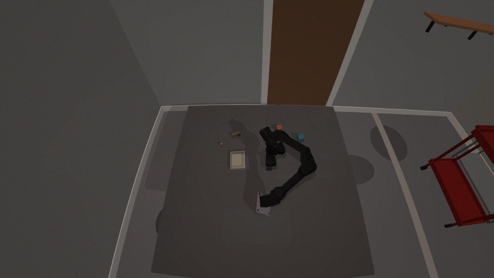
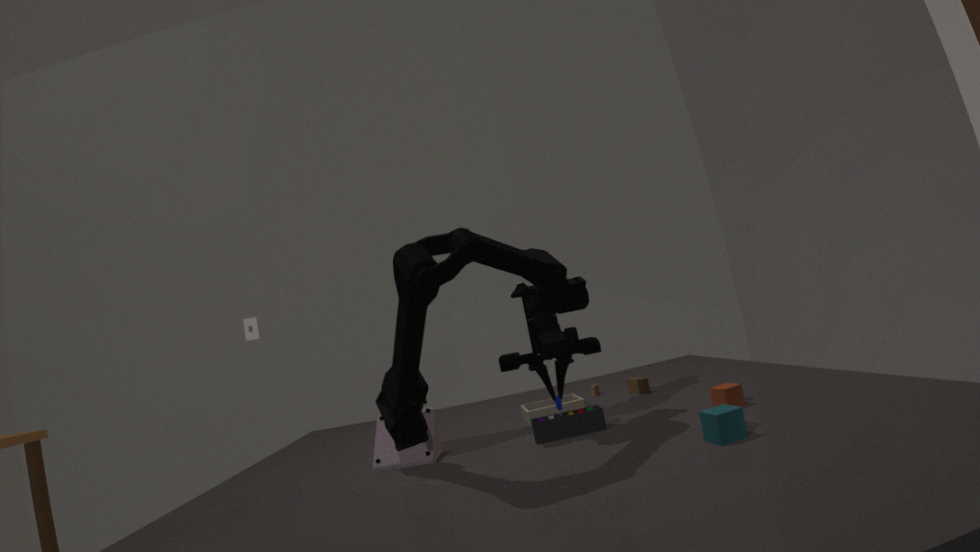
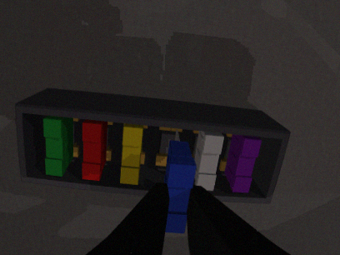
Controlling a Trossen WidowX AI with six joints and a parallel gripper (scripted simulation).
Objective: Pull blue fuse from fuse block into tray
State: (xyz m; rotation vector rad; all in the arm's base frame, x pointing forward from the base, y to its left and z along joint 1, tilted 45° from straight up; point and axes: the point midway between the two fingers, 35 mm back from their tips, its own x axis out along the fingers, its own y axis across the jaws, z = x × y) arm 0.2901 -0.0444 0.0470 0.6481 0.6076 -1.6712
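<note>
My gripper tip is now 21 cm to the right of the beige tray, 7 cm above it and 3 cm short of it. Round my gripper tip: orange cube: 28 cm ahead, 11 cm to the right, 5 cm below; blue fuse: 1 cm below; teal cube: 26 cm to the right, 18 cm ahead, 5 cm below.
</note>
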